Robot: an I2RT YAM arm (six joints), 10 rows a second.
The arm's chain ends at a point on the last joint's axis. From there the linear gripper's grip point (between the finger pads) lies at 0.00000 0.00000 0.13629 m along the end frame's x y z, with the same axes.
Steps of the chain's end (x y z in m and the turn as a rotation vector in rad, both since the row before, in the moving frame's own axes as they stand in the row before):
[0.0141, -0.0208, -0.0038, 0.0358, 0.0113, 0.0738]
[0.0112, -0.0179, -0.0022, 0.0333, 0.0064, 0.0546]
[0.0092, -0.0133, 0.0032, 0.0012, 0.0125, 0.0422]
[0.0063, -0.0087, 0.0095, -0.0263, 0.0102, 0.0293]
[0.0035, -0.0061, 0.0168, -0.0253, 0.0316, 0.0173]
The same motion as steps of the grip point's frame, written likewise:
[0.0158, -0.0256, -0.0039, 0.0358, 0.0113, 0.0738]
[0.0122, -0.0224, -0.0023, 0.0333, 0.0064, 0.0546]
[0.0109, -0.0134, 0.0032, 0.0012, 0.0125, 0.0422]
[0.0076, -0.0051, 0.0094, -0.0263, 0.0102, 0.0293]
[0.0078, -0.0026, 0.0167, -0.0253, 0.0316, 0.0173]

